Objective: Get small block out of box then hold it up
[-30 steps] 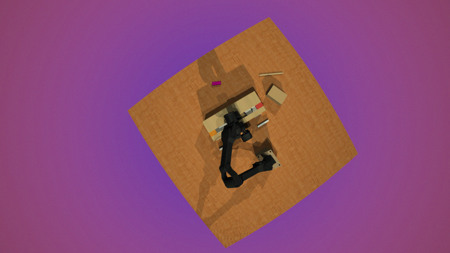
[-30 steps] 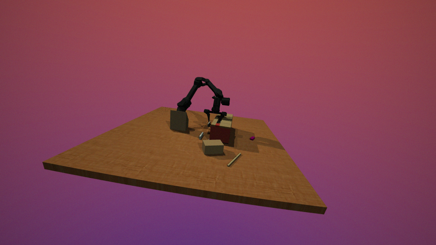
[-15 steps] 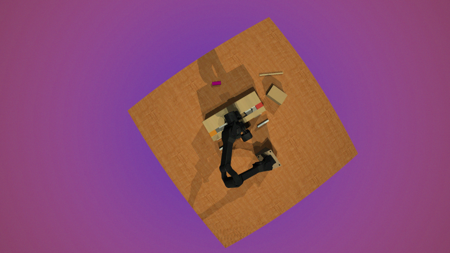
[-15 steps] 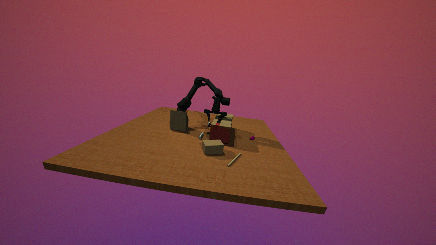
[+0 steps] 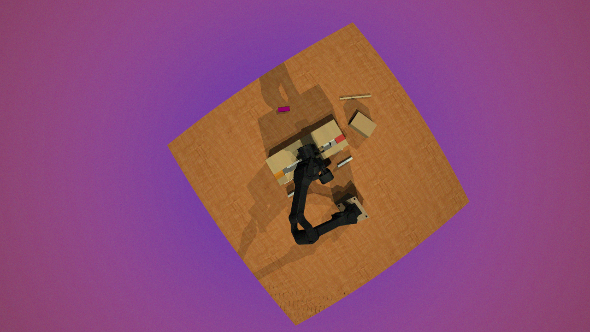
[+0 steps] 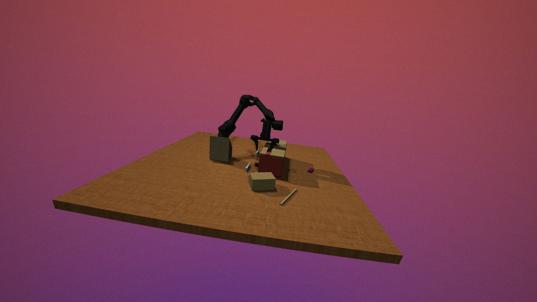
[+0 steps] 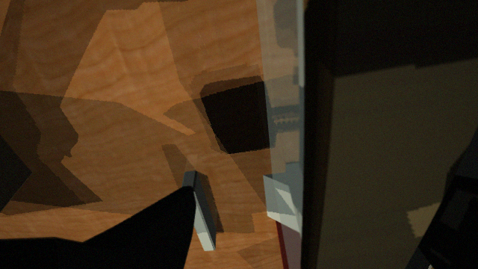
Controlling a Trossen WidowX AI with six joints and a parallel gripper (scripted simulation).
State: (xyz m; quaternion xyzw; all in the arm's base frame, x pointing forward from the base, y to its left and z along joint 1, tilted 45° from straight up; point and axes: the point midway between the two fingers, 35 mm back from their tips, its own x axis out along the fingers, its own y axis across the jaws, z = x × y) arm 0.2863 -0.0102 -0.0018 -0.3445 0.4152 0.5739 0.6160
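Right now my gripper tip is 5 cm short of the brownish block and 3 cm to the left of it. Also, from my gripper tip: box: 4 cm ahead, 4 cm to the left, 3 cm below.
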